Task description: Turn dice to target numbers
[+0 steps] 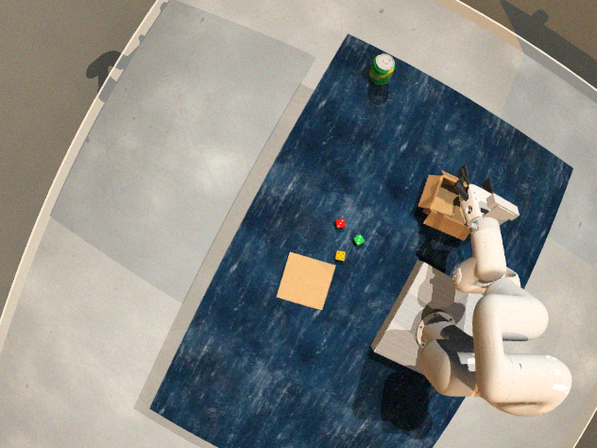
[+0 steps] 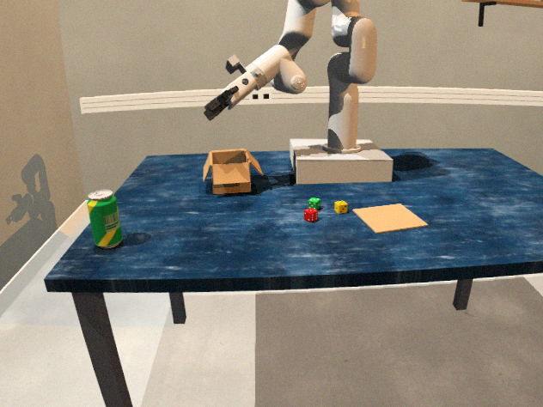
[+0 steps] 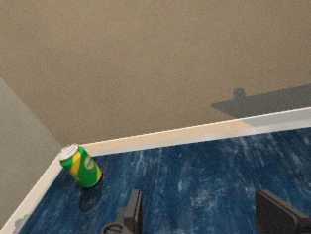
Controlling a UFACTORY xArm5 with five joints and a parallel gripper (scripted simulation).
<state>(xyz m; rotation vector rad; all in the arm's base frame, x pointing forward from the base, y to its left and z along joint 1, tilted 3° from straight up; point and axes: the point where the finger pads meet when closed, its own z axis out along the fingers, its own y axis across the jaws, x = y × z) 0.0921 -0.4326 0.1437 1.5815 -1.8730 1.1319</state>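
The green die is 22 cm ahead of my hand, 24 cm to the left of it and 22 cm below it. Round my hand: yellow can 31 cm ahead, 27 cm to the right, 17 cm below; red die 29 cm ahead, 22 cm to the left, 22 cm below; cardboard box 2 cm behind, 5 cm to the left, 19 cm below.
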